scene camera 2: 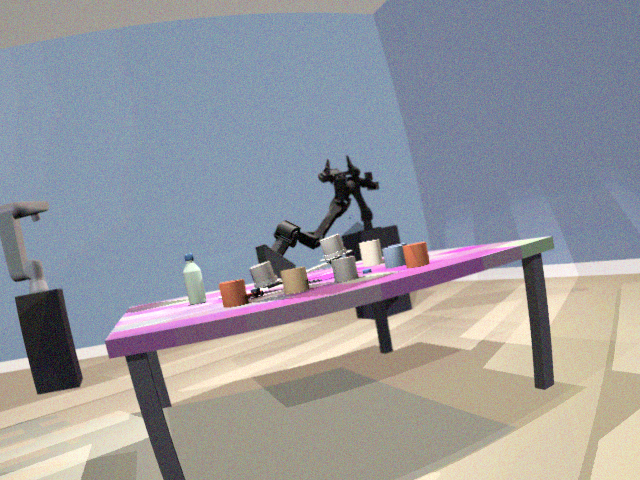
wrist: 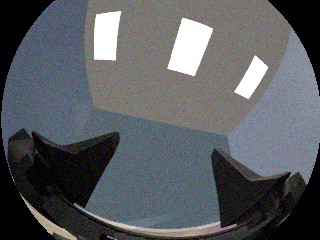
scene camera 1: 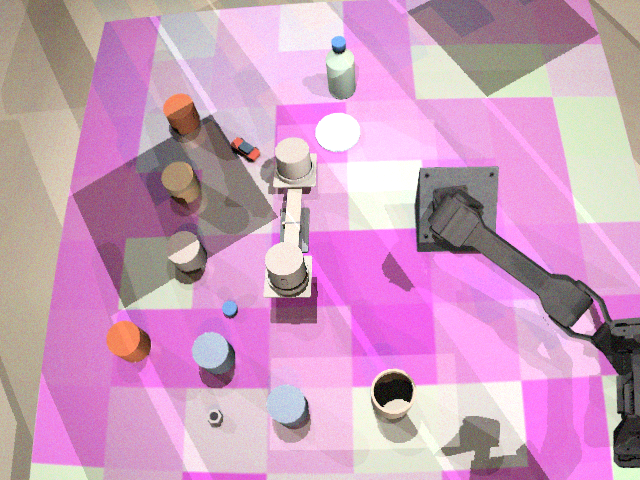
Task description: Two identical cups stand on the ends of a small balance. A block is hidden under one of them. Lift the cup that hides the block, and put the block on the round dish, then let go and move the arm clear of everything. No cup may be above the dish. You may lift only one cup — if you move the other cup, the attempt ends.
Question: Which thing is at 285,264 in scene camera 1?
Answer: A cup.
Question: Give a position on a balance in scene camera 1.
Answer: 291,226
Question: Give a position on a cup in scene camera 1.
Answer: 185,251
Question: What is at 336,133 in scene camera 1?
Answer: A white round dish.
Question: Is the gripper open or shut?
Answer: Open.
